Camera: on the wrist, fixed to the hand. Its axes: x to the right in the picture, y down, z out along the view.
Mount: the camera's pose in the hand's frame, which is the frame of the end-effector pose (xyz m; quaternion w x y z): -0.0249 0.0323 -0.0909 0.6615 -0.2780 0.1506 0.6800
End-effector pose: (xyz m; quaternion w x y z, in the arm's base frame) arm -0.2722 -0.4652 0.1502 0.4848 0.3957 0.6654 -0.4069
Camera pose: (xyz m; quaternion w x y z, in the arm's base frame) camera -0.2664 -0.3729 0.1873 0.6072 0.6408 0.3572 0.3051
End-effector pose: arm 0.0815 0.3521 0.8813 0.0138 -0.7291 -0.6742 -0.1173
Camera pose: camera 0.0979 0.3086 0.9694 0.0123 0.9269 -0.0845 0.3654
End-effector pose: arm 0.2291 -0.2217 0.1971 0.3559 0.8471 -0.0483 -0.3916
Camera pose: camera 0.2818 -0.1853 0.2735 0.7445 0.4876 -0.4455 0.0971
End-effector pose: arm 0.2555 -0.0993 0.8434 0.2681 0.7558 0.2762 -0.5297
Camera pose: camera 0.3304 -0.0619 0.8975 0.7061 0.6930 -0.1436 0.0225
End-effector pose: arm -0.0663 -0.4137 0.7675 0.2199 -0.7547 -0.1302 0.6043
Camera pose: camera 0.0137 -0.4692 0.7887 0.4557 0.7399 -0.2922 -0.3994
